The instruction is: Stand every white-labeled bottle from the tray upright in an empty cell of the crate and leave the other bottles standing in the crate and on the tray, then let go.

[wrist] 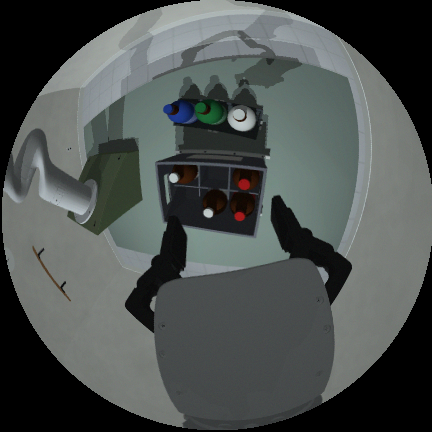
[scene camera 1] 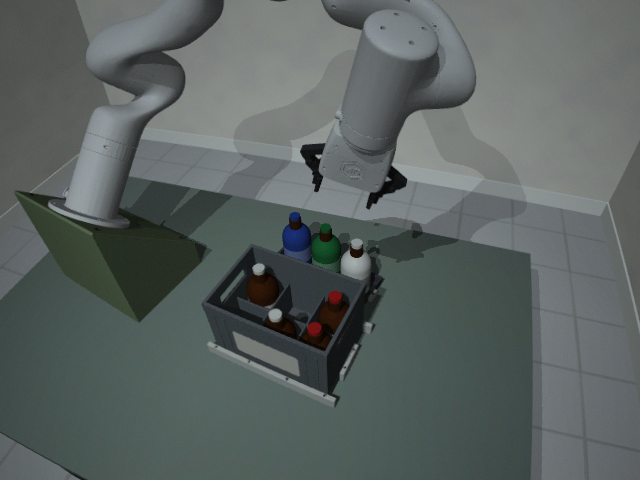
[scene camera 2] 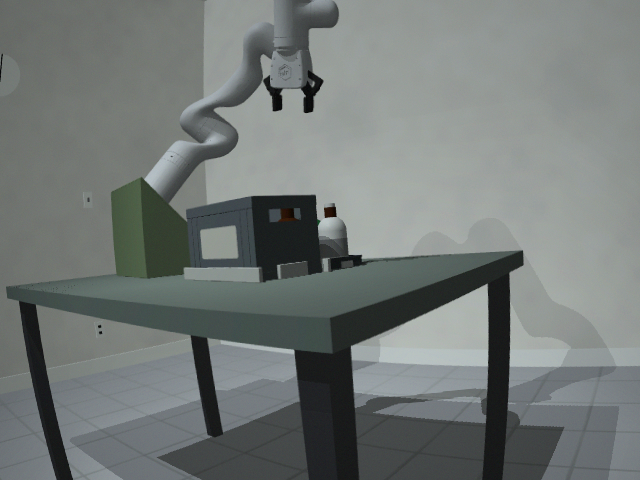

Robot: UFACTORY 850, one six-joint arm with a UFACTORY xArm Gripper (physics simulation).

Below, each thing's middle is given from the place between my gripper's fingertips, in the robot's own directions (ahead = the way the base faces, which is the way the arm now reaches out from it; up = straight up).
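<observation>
For the white bottle (scene camera 1: 356, 263), I find my hand 1 cm short of it, 12 cm to the right of it and 30 cm above it. The green bottle (scene camera 1: 326, 248) is 16 cm to the left of my hand, 8 cm behind it and 30 cm below it. And there is the blue bottle (scene camera 1: 296, 236), which is 18 cm to the left of my hand, 16 cm behind it and 30 cm below it.
</observation>
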